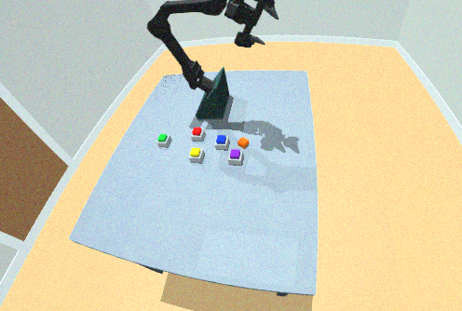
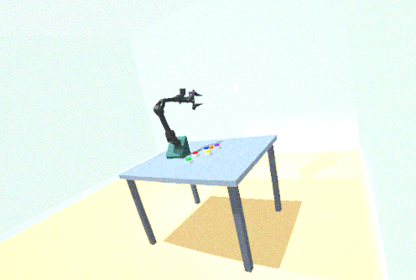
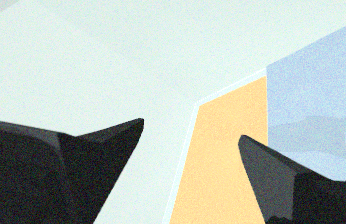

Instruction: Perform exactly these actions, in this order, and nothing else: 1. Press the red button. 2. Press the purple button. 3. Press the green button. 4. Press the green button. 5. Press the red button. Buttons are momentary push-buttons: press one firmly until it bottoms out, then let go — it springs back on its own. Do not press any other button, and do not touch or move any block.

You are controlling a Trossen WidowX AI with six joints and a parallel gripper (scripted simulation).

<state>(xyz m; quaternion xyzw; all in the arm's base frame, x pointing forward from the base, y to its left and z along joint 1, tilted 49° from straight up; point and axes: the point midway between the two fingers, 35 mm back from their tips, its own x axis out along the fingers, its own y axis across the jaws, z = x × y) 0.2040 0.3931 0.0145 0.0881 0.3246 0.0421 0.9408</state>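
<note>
Right now my gripper tip is 2 cm past the red button, 32 cm to the left of it and 40 cm above it. Also, from my gripper tip: blue button 4 cm ahead, 21 cm to the right, 40 cm below; then purple button 11 cm ahead, 15 cm to the right, 40 cm below; then orange block 4 cm ahead, 12 cm to the right, 42 cm below.
</note>
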